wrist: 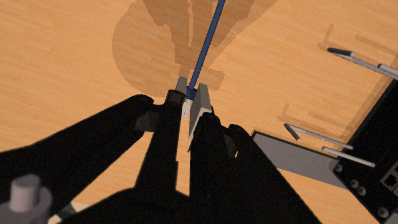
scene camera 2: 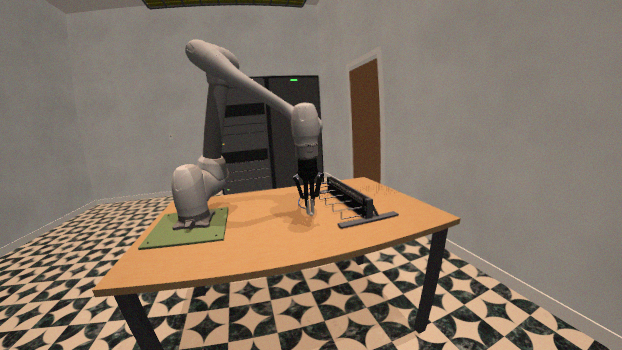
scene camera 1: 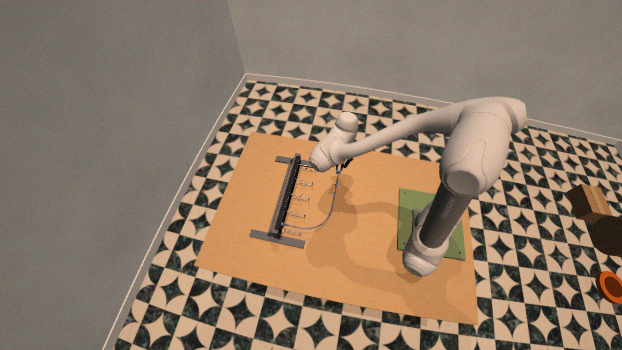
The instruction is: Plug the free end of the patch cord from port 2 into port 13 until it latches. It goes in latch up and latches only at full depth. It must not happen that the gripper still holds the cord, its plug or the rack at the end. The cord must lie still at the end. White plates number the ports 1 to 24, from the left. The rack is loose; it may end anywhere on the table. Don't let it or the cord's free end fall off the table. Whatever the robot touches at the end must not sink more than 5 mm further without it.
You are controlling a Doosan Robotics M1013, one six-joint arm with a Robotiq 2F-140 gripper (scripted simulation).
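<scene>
The gripper (scene camera 2: 310, 213) is visible; the same gripper (wrist: 188, 93) is also seen there.
</scene>
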